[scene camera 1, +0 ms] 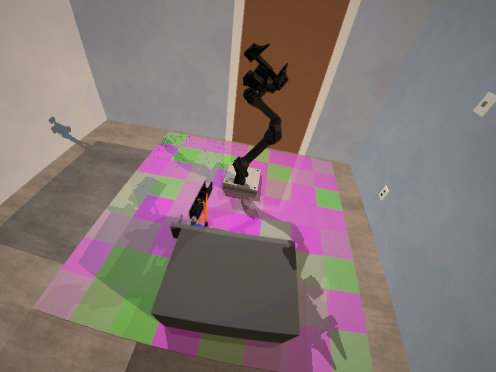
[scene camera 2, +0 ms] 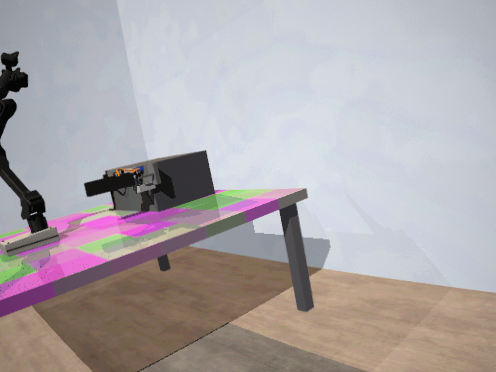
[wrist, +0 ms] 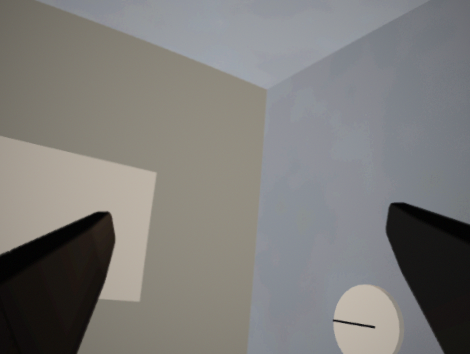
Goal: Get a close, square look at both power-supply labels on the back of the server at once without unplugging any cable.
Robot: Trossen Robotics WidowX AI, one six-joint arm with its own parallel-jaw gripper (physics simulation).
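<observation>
The server is a dark grey box on the table. Its back faces the robot's base side. Orange cables and a long black bracket-like part stick out from one end of that back. The power-supply labels cannot be made out in the scene views, and the server does not show in the wrist view. My gripper is open and empty, raised high above the base and well apart from the server. The wrist view faces upper walls and ceiling.
The arm's pale base stands on the magenta and green table, behind the server. A brown door is behind the arm. A round white disc and a pale panel show in the wrist view.
</observation>
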